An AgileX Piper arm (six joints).
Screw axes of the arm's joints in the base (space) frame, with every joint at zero. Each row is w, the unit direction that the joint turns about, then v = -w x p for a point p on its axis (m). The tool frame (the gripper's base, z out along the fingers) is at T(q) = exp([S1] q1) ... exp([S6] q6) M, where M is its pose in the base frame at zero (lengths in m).
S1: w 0 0 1 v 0 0 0
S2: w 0 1 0 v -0.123 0 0
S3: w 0 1 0 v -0.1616 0 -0.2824
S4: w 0.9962 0 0.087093 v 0 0.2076 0
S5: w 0 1 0 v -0.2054 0 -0.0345
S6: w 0.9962 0 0.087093 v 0 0.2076 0
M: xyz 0.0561 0 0.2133 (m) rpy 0 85.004 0 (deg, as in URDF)
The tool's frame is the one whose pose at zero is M.
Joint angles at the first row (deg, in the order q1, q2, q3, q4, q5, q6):
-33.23 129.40 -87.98 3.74 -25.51 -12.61
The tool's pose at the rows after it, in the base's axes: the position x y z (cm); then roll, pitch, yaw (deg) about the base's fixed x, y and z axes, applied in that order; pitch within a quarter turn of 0, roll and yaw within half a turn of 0:
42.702 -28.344 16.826 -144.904 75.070 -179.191
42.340 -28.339 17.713 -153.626 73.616 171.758
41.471 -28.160 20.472 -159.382 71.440 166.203
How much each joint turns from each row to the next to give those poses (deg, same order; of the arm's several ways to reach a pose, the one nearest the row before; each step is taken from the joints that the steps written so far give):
0.00 -0.25 0.00 1.03 1.45 -0.04
-0.19 -1.72 0.00 1.35 4.16 0.00
-0.49 -4.35 0.00 0.47 7.05 -0.06

